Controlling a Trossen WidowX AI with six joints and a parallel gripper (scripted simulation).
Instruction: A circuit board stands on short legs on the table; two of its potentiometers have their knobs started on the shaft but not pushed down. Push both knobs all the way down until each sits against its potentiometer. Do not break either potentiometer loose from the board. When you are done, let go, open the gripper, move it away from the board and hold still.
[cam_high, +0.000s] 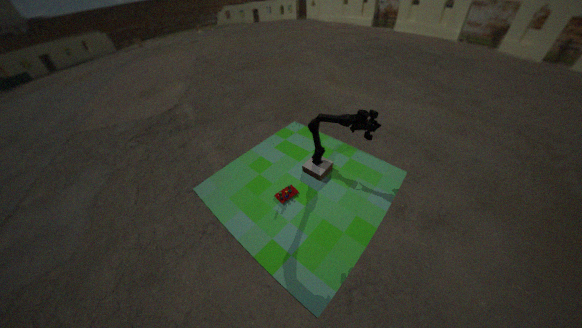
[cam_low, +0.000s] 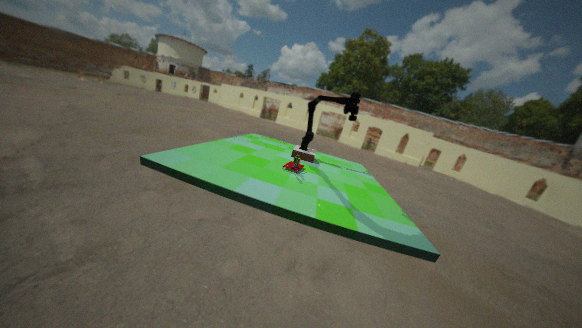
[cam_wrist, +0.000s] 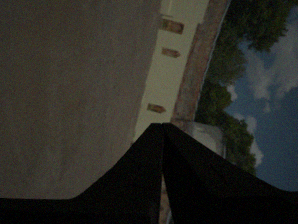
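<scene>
The green knob is 580 mm ahead of my gripper tip, 420 mm below it and 260 mm to the right of it.
</scene>
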